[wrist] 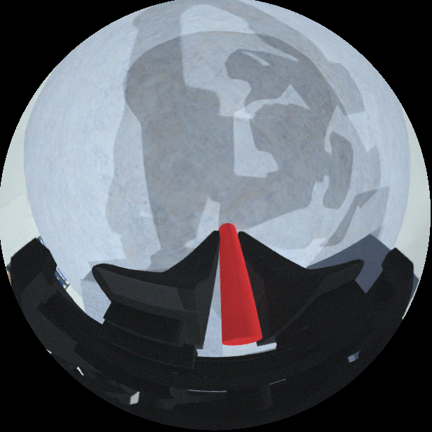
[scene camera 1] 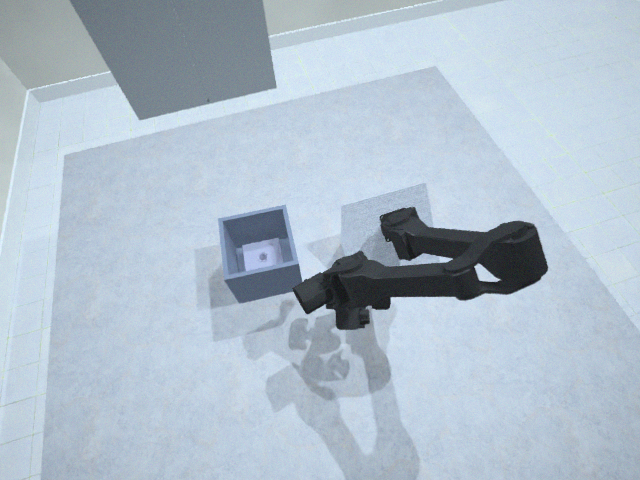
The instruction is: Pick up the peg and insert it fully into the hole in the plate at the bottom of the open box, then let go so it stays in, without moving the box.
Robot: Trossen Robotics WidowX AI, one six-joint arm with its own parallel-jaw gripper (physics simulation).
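Pixels of known places: arm's base, origin of its link: [scene camera 1: 395,224].
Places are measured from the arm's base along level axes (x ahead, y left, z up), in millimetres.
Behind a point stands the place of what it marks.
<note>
The red peg [wrist: 237,295] stands between the two black fingers of my gripper [wrist: 227,236] in the wrist view. The fingers are closed in on it from both sides, so my gripper is shut on the peg. The peg does not show in the scene view, where the arm hides the fingertips. The open blue-grey box [scene camera 1: 263,283] @[y 21, x 327, z -36 mm] [wrist: 370,255] stands left of the gripper end of the arm. At its bottom lies a pale plate [scene camera 1: 251,253] @[y -77, x 336, z -59 mm] with a small dark hole [scene camera 1: 263,256] @[y -67, x 311, z -72 mm]. No peg shows in the hole.
The black arm [scene camera 1: 423,280] @[y 225, x 93, z 228 mm] reaches in from the right, its wrist close to the box's near right corner. A grey textured square [scene camera 1: 361,217] @[y -30, x 74, z 27 mm] lies under the arm's base. A large grey block [scene camera 1: 191,56] stands at the back left. Arm shadows fall across the mat [scene camera 1: 155,392] @[y 151, x 618, z -117 mm].
</note>
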